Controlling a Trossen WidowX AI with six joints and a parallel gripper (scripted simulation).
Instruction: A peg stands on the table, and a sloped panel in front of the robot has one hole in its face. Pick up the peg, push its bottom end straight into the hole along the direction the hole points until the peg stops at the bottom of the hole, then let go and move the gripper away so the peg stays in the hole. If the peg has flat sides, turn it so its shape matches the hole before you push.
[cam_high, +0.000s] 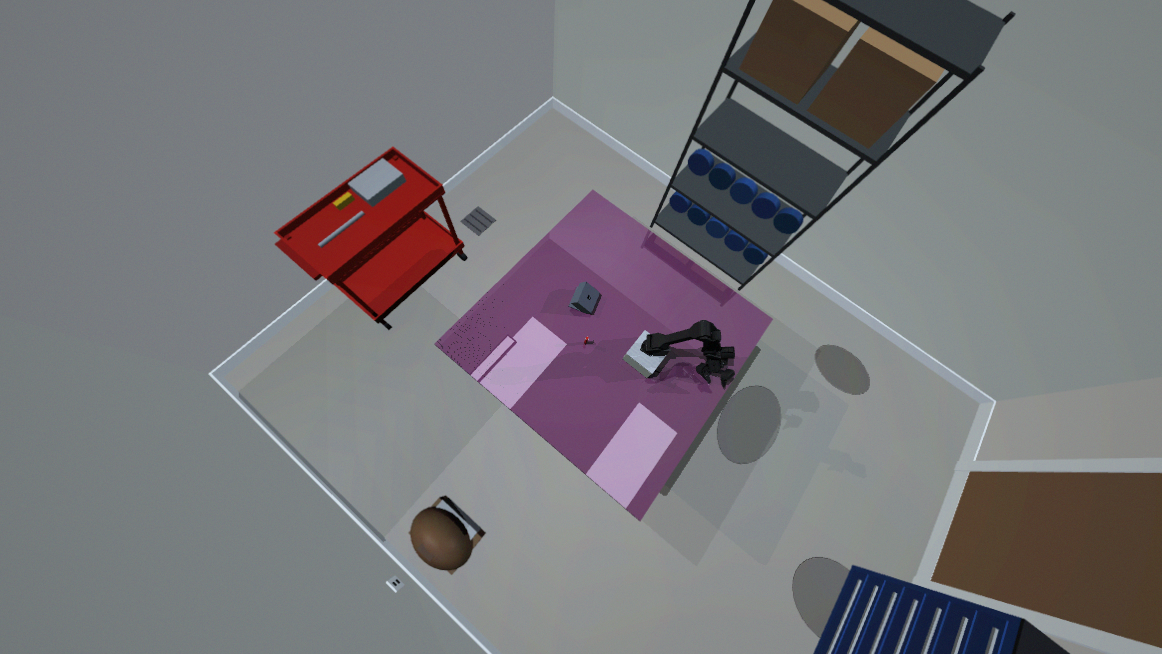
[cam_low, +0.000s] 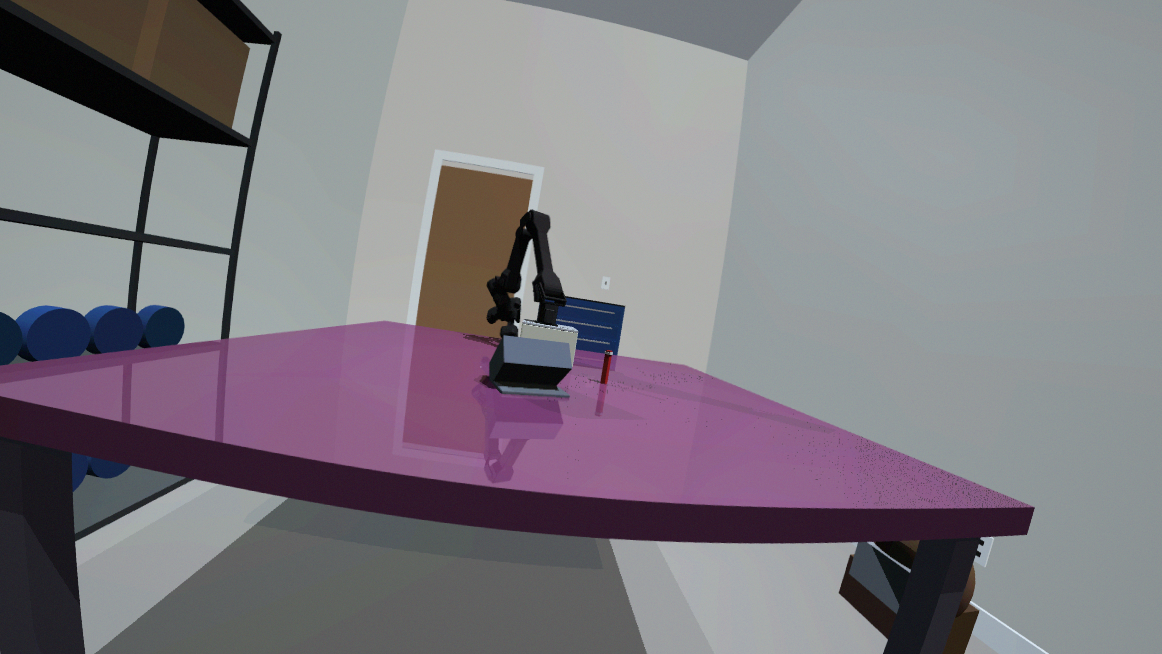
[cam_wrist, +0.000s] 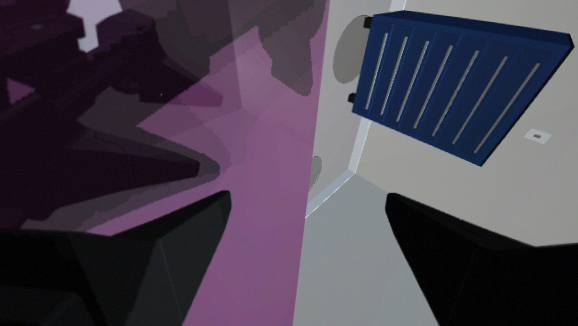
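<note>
Now: gripper tip 68 cm short of the red peg, 17 cm to the right of it and 1 cm below it. Round my gripper tip: grey sloped panel (81 cm ahead, 3 cm to the right).
</note>
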